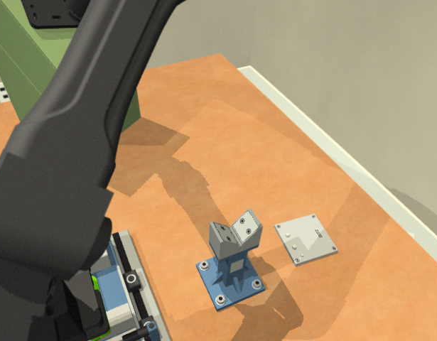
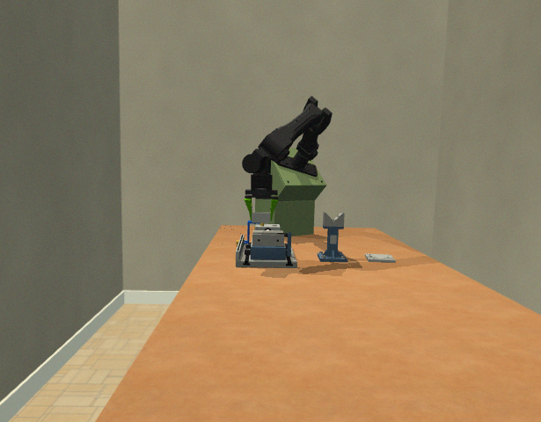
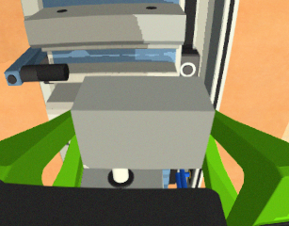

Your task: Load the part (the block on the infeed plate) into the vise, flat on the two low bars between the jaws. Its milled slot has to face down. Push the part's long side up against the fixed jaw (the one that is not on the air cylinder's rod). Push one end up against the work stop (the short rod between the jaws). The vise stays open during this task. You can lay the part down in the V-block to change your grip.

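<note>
Right now my hand is right at the grey part. From my hand the other things lie so: fixed jaw (40 mm ahead, 20 mm to the left, 60 mm below); moving jaw (30 mm behind, 30 mm to the left, 60 mm below); work stop (10 mm ahead, 70 mm to the left, 50 mm below).
</note>
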